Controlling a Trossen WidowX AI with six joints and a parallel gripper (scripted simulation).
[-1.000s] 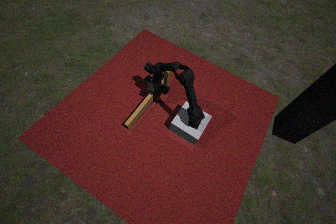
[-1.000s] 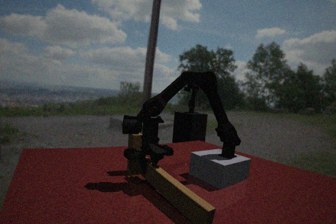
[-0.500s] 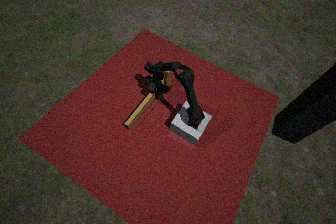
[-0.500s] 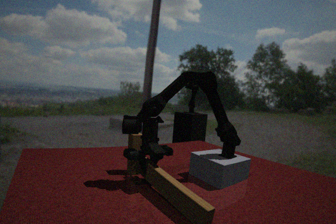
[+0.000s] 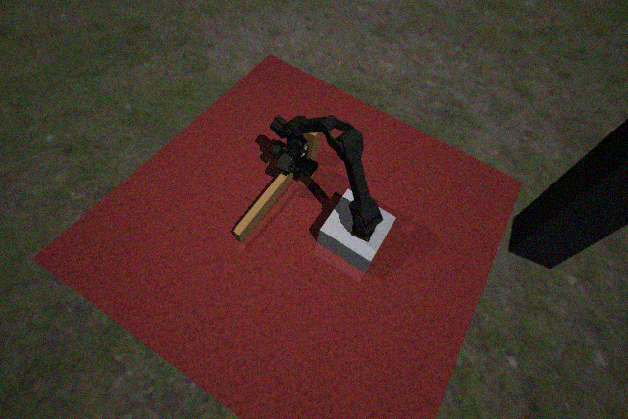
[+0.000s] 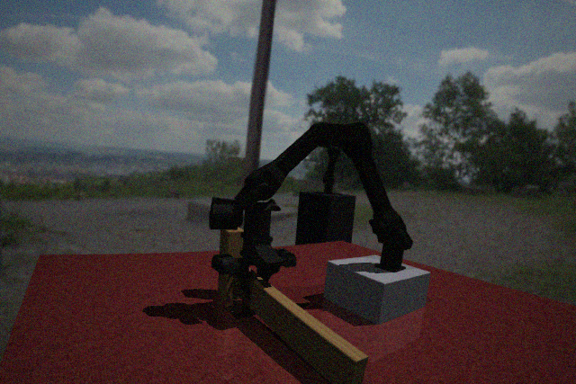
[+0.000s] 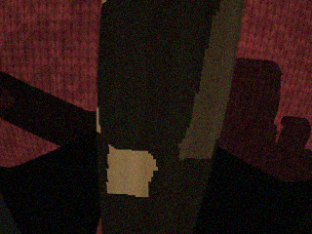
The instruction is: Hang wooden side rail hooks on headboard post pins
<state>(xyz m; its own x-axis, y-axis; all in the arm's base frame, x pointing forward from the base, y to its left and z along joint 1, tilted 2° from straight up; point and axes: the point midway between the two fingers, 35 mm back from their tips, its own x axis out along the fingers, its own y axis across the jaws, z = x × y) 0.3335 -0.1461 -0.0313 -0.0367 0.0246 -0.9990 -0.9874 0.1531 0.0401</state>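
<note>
Now: gripper tip 12 cm to the left of the wooden headboard post, 4 cm below it and 2 cm past it.
</note>
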